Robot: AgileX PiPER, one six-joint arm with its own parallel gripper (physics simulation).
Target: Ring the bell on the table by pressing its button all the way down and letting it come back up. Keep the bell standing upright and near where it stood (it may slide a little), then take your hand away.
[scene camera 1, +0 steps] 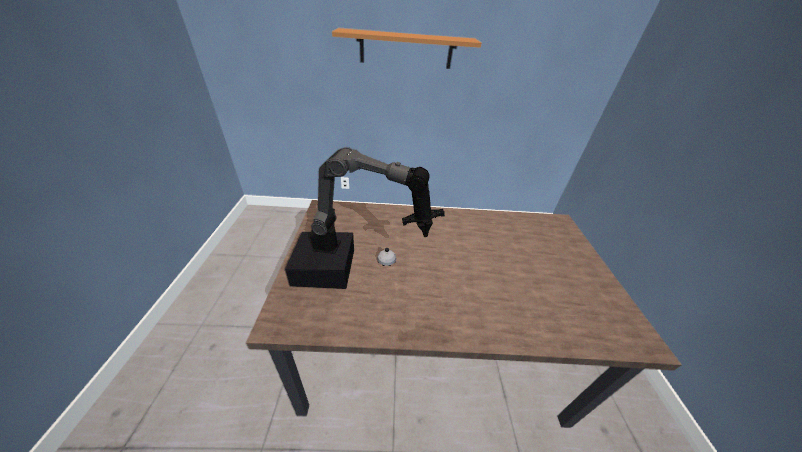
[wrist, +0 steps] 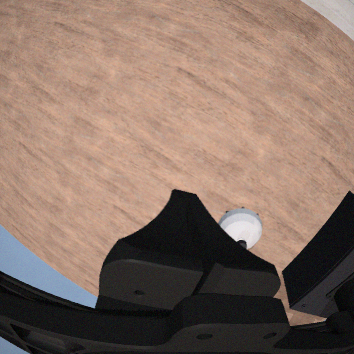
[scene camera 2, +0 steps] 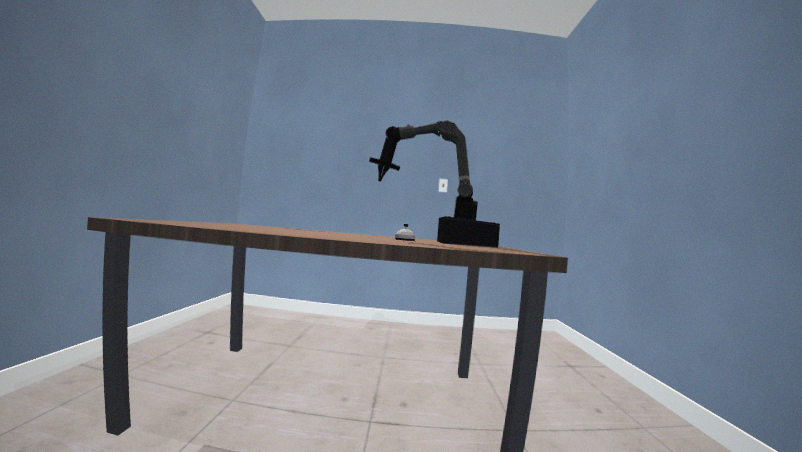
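Note:
The bell (scene camera 1: pixel 386 258) (scene camera 2: pixel 404 233) (wrist: pixel 247 225) is a small light-grey dome with a dark rim at its foot. It stands upright on the wooden table (scene camera 1: pixel 505 308) (scene camera 2: pixel 336 243) (wrist: pixel 125 100). Its black button (scene camera 1: pixel 386 249) (scene camera 2: pixel 405 225) (wrist: pixel 242 244) sticks up from the top, with nothing touching it. My gripper (scene camera 1: pixel 425 234) (scene camera 2: pixel 380 179) (wrist: pixel 179 206) is shut and empty, its fingertips together and pointing down. It hangs high above the table, off to the side of the bell away from the arm's base. In the wrist view the fingers cover a little of the bell's lower left edge.
The arm's black base box (scene camera 1: pixel 320 261) (scene camera 2: pixel 468 231) stands on the table close to the bell. An orange shelf (scene camera 1: pixel 407 37) is on the back wall, high above the table. The arm arches over between base and gripper.

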